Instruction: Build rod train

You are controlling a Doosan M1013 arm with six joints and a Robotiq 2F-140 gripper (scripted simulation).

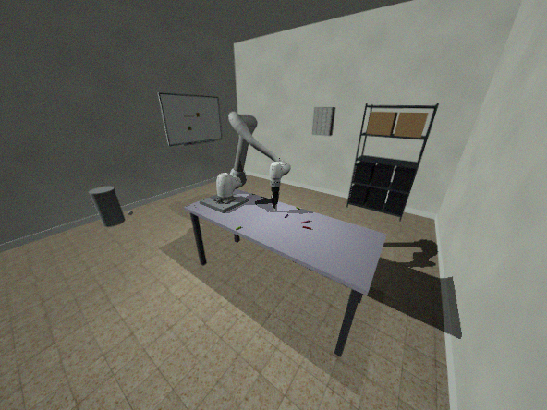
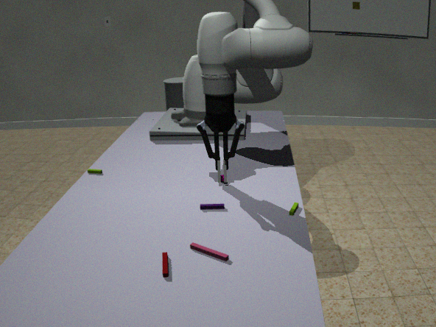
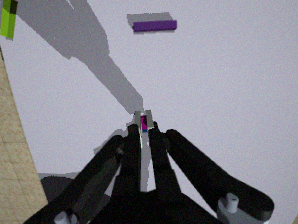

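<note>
Right now the magenta rod is 1 cm behind my hand and 3 cm below it. Round my hand: blue rod (2 cm behind, 4 cm below); purple rod (13 cm ahead, 3 cm to the right, 4 cm below); pink rod (33 cm ahead, 4 cm to the right, 4 cm below).
</note>
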